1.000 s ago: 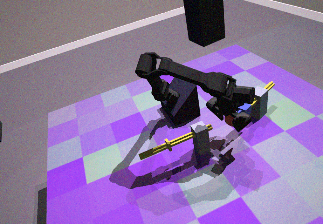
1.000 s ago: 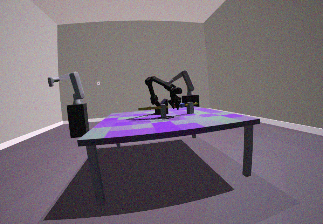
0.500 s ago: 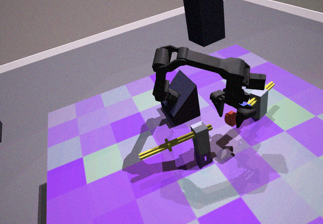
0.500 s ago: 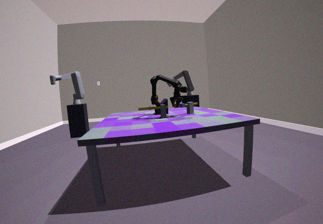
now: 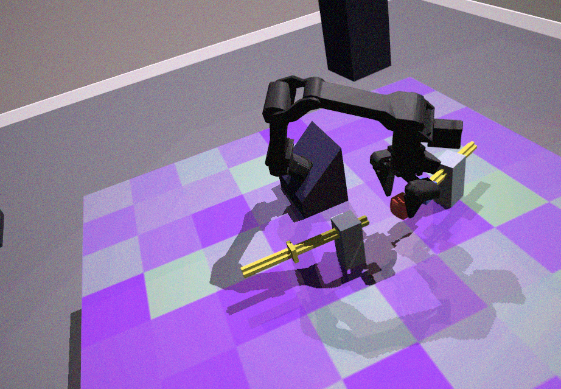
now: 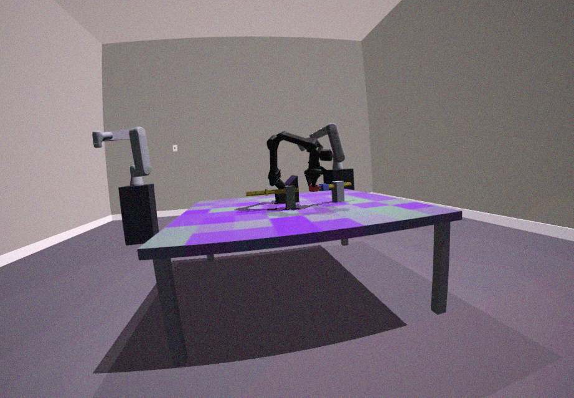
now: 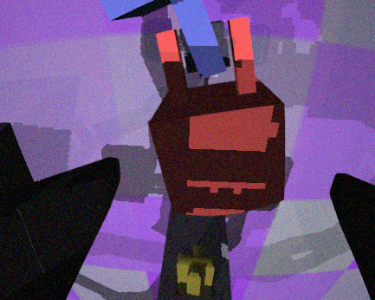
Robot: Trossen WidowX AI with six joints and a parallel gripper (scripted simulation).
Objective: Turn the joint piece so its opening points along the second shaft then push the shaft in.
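My gripper tip is 2 cm to the right of the red square joint piece and 1 cm above it.
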